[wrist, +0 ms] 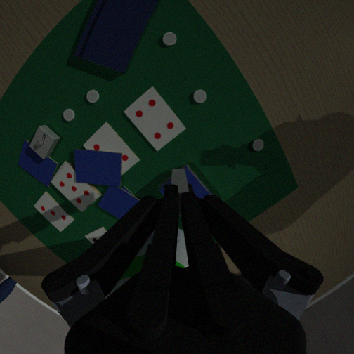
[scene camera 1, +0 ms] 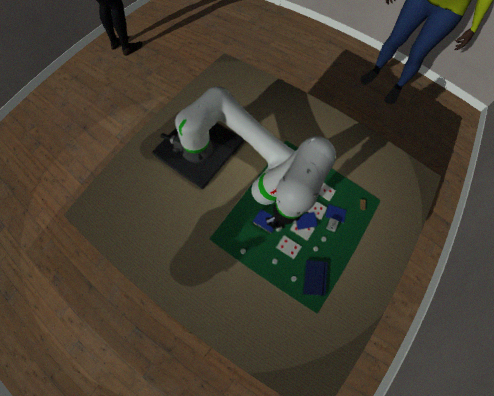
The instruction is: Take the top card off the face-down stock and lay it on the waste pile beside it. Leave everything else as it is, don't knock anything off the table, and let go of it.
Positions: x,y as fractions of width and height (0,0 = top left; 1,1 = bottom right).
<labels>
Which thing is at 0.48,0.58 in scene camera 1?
A green mat.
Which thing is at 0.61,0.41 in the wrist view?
A green mat.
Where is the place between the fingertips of my gripper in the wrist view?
At 0.50,0.50
</labels>
